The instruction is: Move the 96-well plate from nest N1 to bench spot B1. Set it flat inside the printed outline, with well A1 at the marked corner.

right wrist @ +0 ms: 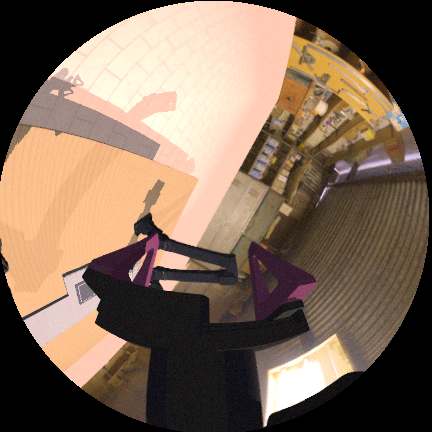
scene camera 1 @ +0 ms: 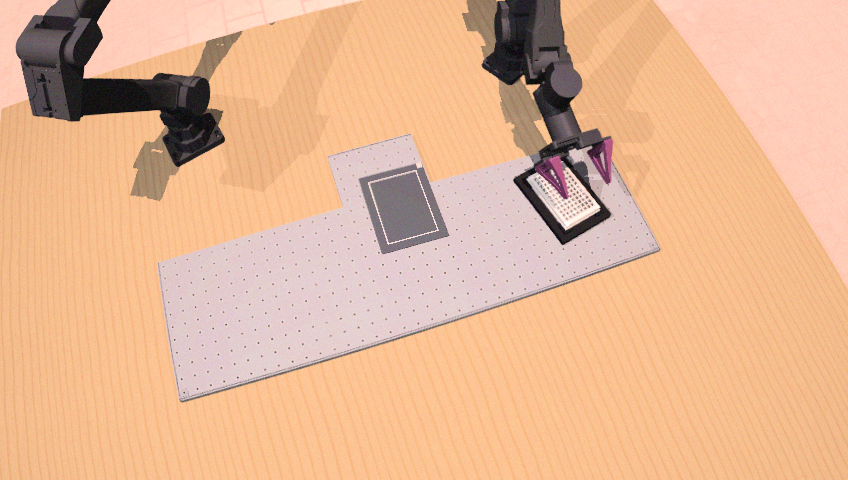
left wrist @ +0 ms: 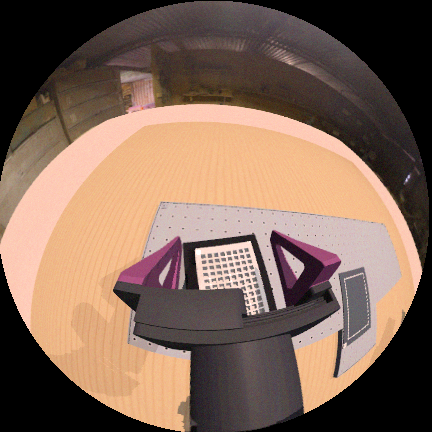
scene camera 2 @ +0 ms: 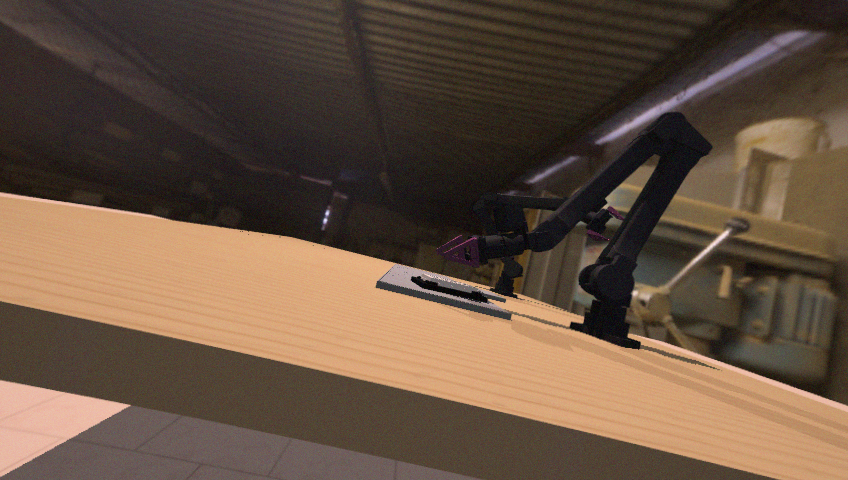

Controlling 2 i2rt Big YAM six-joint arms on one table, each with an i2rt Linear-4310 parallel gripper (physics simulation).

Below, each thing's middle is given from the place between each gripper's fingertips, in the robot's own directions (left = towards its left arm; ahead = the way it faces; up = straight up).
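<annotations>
Taking the white well plate (scene camera 1: 580,205), I find my left hand 7 cm above it, 4 cm past it and 2 cm to the left of it. The black nest (scene camera 1: 564,236) is 8 cm below my left hand, 4 cm behind it and 2 cm to the right of it. As for the dark B1 pad with white outline (scene camera 1: 404,212), that is 8 cm below my left hand, 11 cm behind it and 32 cm to the right of it.
My right gripper is 36 cm above the dark B1 pad with white outline, 58 cm short of it and 8 cm to the right of it. Counted from my right hand, the black nest is 35 cm below, 65 cm ahead and 38 cm to the left, while the white well plate is 34 cm below, 65 cm ahead and 38 cm to the left. By its middle, the white well plate is nearer to my left hand than to my right gripper.
</annotations>
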